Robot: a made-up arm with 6 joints.
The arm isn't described. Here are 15 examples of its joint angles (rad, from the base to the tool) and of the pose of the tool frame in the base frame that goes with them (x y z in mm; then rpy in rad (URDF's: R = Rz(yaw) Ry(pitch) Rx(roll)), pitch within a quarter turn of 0, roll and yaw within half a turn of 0).
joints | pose
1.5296 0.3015 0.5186 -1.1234 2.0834 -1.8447 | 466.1 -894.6 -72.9 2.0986 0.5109 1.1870
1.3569 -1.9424 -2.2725 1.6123 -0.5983 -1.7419 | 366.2 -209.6 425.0 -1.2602 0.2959 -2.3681
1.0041 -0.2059 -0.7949 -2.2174 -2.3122 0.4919 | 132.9 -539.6 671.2 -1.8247 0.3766 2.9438
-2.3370 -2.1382 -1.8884 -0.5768 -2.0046 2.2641 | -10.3 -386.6 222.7 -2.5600 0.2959 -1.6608
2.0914 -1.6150 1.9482 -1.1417 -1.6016 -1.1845 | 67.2 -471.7 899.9 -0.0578 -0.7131 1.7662
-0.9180 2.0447 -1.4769 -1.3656 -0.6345 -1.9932 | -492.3 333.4 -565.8 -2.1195 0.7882 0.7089
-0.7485 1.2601 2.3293 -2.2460 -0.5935 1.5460 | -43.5 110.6 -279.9 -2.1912 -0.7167 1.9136
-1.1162 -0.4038 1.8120 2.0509 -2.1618 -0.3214 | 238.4 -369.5 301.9 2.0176 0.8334 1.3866
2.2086 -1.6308 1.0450 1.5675 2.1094 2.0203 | 105.8 167.9 80.4 2.1745 0.9389 1.8986
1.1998 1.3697 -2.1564 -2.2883 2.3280 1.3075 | -207.3 -273.2 -178.9 2.6146 0.7963 2.7666
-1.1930 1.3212 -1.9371 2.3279 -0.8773 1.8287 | -16.1 416.8 -18.1 2.3695 0.4778 -2.3891
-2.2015 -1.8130 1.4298 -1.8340 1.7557 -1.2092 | 216.1 526.0 572.8 -2.6080 1.1304 -1.5694
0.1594 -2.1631 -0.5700 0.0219 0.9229 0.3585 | 662.4 113.8 318.4 -2.8828 0.6488 -3.1130
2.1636 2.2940 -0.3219 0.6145 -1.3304 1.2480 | -79.2 -196.7 -44.6 0.8943 0.2609 0.7159
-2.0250 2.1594 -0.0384 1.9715 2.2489 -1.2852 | 553.2 31.5 211.2 -1.2897 0.3353 -2.0156
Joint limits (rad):
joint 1: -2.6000..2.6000
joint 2: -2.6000..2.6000
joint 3: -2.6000..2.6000
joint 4: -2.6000..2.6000
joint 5: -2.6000..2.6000
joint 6: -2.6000..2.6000
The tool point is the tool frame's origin. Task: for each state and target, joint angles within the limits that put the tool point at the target. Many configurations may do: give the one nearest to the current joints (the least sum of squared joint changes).
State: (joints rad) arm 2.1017 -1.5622 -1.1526 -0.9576 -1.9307 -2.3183
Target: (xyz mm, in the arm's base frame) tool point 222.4 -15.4 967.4
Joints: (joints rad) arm 1.8097 -0.4900 -0.9715 -0.6543 -1.5739 -2.6000
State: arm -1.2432 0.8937 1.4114 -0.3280 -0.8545 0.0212
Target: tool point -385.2 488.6 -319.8
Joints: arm -1.3772 1.1362 1.5208 -0.4038 -0.7780 0.2577
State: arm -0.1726 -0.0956 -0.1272 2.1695 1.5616 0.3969
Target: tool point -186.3 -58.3 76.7
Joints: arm 0.3181 0.4777 -0.3704 2.1428 2.2520 0.6429
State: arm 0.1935 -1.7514 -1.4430 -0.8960 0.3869 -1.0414
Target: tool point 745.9 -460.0 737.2
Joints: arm -0.2924 -1.7040 -0.9893 -1.1053 0.4566 -1.0447
